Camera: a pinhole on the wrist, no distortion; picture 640 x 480 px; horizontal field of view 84.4 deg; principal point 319.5 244.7 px. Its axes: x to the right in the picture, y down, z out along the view. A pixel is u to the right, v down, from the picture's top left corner.
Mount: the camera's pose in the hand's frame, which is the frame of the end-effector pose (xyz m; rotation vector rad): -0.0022 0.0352 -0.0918 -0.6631 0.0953 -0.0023
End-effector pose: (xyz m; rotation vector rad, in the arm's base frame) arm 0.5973 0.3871 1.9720 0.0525 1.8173 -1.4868
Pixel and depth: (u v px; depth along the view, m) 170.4 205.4 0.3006
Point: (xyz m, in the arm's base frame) 0.8555 0.3432 1.8650
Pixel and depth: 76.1 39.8 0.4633
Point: 1.0894 0.1443 2.0223
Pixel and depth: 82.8 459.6 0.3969
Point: 1.0440 0.5595 1.7164
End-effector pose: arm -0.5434 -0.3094 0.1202 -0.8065 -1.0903 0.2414
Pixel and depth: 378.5 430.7 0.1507
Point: -0.4678 -0.1698 0.0083
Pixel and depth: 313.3 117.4 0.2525
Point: -0.6504 -0.1413 0.0867
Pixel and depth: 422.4 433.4 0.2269
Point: -0.4563 -0.0756 -0.0068
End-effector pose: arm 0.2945 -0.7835 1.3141 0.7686 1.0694 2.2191
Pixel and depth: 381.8 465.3 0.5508
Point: 0.1387 -0.9717 1.9343
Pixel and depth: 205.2 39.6 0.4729
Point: 0.6597 -0.6853 1.6203
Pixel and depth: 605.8 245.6 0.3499
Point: 0.1352 -0.6194 1.6716
